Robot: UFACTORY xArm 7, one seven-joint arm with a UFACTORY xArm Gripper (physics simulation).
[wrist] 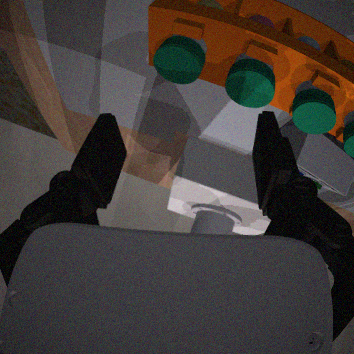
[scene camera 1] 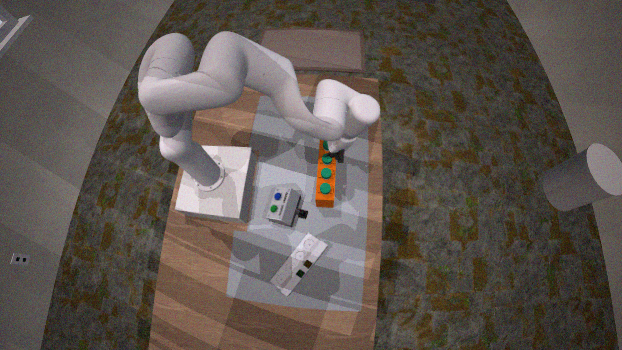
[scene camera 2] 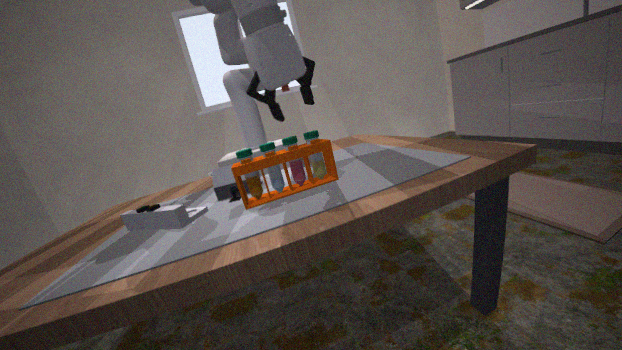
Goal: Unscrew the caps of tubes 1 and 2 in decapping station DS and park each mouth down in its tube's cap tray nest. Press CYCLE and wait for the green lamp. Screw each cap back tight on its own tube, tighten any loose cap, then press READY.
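Places are measured from the arm's base along level axes (x back, y right, z up), in millimetres.
Pixels of known places: gripper, fingertip midpoint: (wrist: 185, 131) (scene camera 1: 328, 142) (scene camera 2: 295, 112); arm's base at its link origin: (wrist: 216, 213) (scene camera 1: 209, 175) (scene camera 2: 257, 147).
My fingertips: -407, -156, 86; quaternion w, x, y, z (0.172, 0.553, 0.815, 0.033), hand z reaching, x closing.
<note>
Ahead of a thing's pixels: the offset from my fingertips to its top centre, as dx, dy, dz. "pt": to the spot under its first point. Level surfaces: height alone.
The orange rack {-4, +55, -69} (scene camera 1: 325, 203) (scene camera 2: 332, 162) (wrist: 217, 50) holds several upright tubes with green caps. In scene camera 2 their contents are orange-brown, blue, pink and yellow. The cap {+6, -22, -51} (scene camera 2: 311, 134) (wrist: 179, 60) on the yellow tube is at one end, and the cap {+0, +29, -51} (scene camera 2: 289, 141) (wrist: 250, 83) on the pink tube is beside it. My gripper (scene camera 2: 294, 111) (wrist: 185, 131) is open and empty, above the caps at that end and touching none. The pale cap tray {+28, +383, -119} (scene camera 1: 285, 287) (scene camera 2: 157, 221) shows ring marks and two dark squares. Tube numbers are not readable.
A grey button box {+119, +199, -88} (scene camera 1: 291, 210) with a blue button {+140, +175, -97} (scene camera 1: 278, 196) and a green button {+143, +219, -97} (scene camera 1: 273, 208) stands between the rack and the white robot base (scene camera 1: 215, 210). A small black part {pt +52, +209, -155} (scene camera 1: 302, 214) sticks out from the box. A grey mat {dz -172} (scene camera 1: 350, 220) lies on the wooden table {dz -175} (scene camera 1: 200, 280).
</note>
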